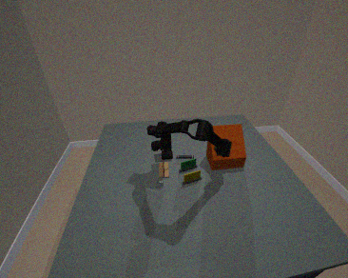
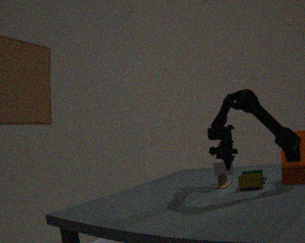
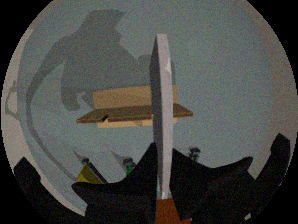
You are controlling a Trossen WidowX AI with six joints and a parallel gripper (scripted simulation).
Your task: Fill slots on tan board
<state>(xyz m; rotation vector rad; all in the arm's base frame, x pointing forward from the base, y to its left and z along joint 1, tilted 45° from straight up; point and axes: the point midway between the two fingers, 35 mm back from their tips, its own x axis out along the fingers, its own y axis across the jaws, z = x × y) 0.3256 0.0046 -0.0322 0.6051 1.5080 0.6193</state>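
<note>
Right now my gripper tip is 40 mm above the tan board, 30 mm to the right of it and 30 mm short of it. The rest, counted from my gripper tip: yellow board (140 mm to the left, 130 mm behind, 40 mm below); green board (130 mm behind, 40 mm below, 30 mm to the left); grey board (30 mm ahead).
</note>
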